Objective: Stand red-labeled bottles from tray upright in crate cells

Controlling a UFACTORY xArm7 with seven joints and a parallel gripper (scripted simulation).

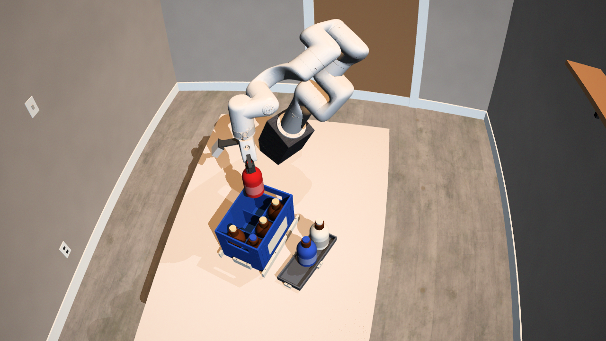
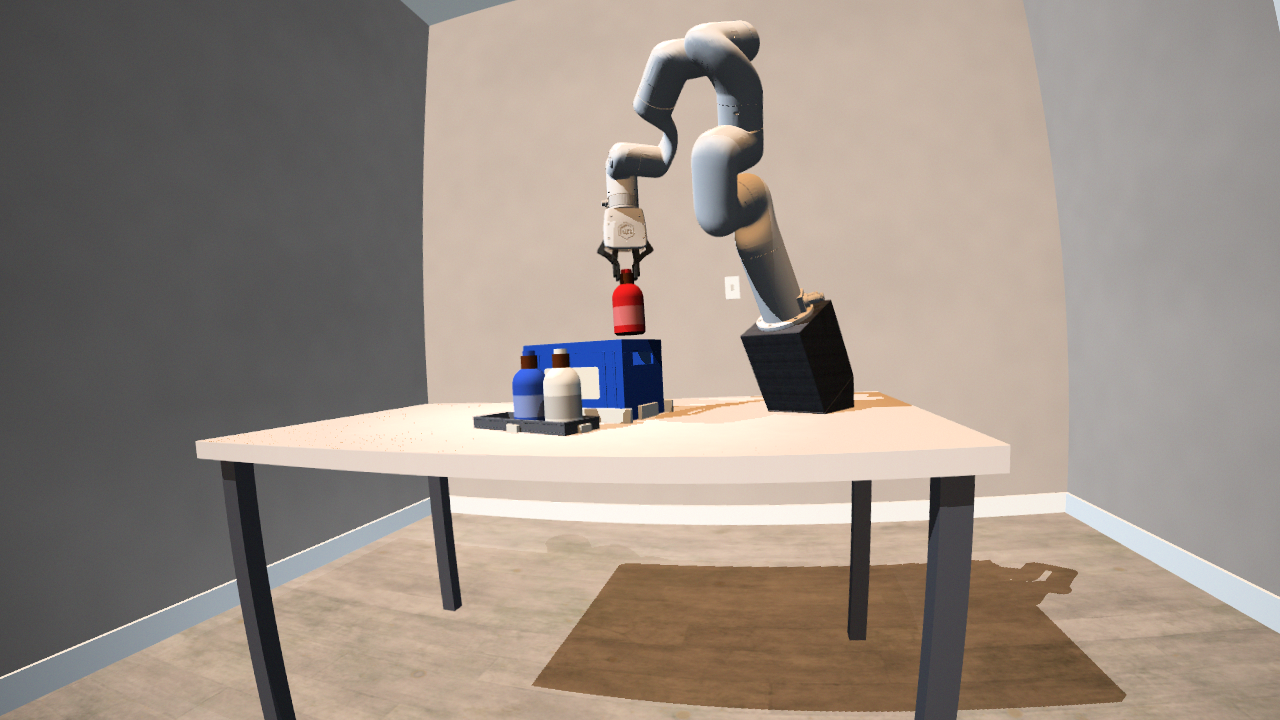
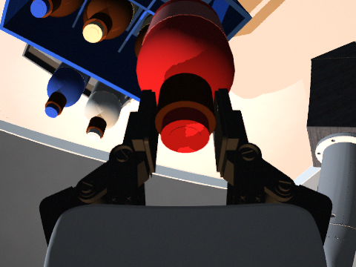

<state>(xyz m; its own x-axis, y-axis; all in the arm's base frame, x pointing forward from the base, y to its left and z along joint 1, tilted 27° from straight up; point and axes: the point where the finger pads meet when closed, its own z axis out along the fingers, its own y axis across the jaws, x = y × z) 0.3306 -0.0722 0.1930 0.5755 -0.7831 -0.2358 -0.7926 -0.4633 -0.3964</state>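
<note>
Right now the red-labeled bottle is 7 cm below my hand. From my hand the other things lie so: white-labeled bottle 26 cm to the left, 25 cm below, 2 cm ahead; then blue-labeled bottle 25 cm to the left, 25 cm below, 11 cm ahead; then blue crate 25 cm below, 8 cm ahead, 3 cm to the left.
</note>
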